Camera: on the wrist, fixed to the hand. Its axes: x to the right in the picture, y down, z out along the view.
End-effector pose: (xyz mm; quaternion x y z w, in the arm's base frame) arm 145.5 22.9 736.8 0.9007 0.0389 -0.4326 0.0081
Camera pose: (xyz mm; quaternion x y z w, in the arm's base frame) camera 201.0 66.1 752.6 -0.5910 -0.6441 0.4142 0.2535
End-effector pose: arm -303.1 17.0 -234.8 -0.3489 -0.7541 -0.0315 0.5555
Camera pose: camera -283.5 -24.2 -179.0 0.2296 -0.8436 -0.3819 0.2995
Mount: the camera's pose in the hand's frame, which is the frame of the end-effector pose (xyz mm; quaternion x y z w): 25.0 -39.1 -55.2 -0.0294 -0.1023 -0.6702 0.7345
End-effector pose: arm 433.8 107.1 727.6 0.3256 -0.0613 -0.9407 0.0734
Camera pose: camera 444.8 137.3 663.1 -0.1818 -0.1933 0.7752 0.5732
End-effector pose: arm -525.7 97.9 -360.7 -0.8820 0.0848 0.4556 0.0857
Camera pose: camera -459.0 121.5 -346.8 -0.6606 -0.5510 0.3699 0.3510
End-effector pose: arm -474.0 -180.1 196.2 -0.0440 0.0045 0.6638 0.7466
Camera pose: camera -429.4 -163.8 141.9 0.0106 -0.1221 -0.0082 0.9924
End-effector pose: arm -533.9 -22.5 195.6 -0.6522 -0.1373 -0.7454 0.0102
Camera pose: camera -598.7 7.2 206.3 0.4636 0.5171 0.4917 0.5253
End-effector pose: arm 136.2 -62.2 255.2 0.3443 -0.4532 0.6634 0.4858
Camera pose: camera 165.4 2.4 268.6 0.6102 -0.1713 0.1131 0.7652
